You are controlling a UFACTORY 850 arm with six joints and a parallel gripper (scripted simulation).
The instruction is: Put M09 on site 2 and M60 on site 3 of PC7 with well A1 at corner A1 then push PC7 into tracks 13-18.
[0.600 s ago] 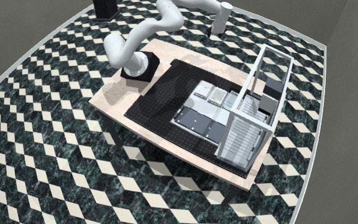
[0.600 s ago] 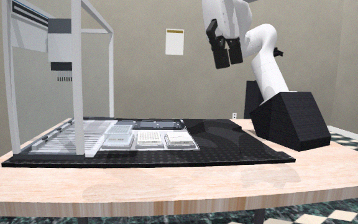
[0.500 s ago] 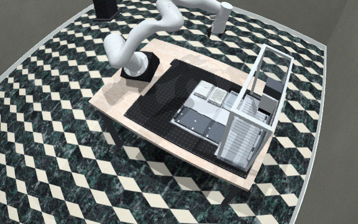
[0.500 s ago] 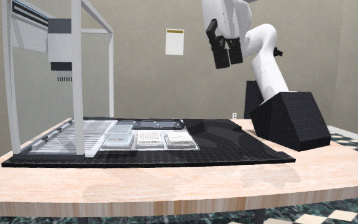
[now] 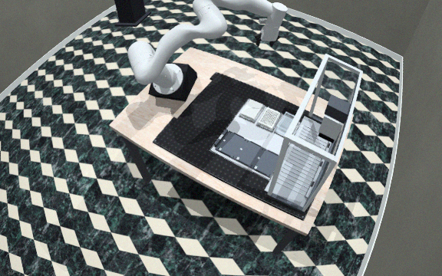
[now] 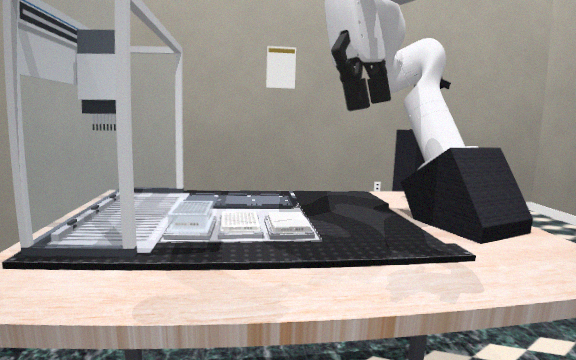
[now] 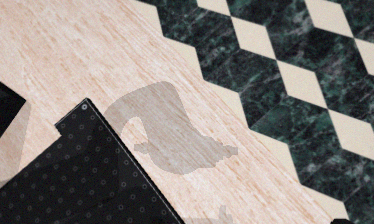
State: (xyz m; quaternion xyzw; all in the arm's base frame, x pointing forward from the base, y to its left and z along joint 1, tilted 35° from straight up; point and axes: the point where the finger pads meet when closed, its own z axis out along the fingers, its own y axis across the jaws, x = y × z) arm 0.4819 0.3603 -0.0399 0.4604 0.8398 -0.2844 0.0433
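My gripper is now 10 mm short of the nest S1, 300 mm to the left of it and 290 mm above it. The rest, counted from my hand: deep-well block M09: 230 mm ahead, 350 mm to the right, 260 mm below; nest S3: 230 mm ahead, 350 mm to the right, 290 mm below; post: 360 mm ahead, 220 mm to the right, 40 mm below.
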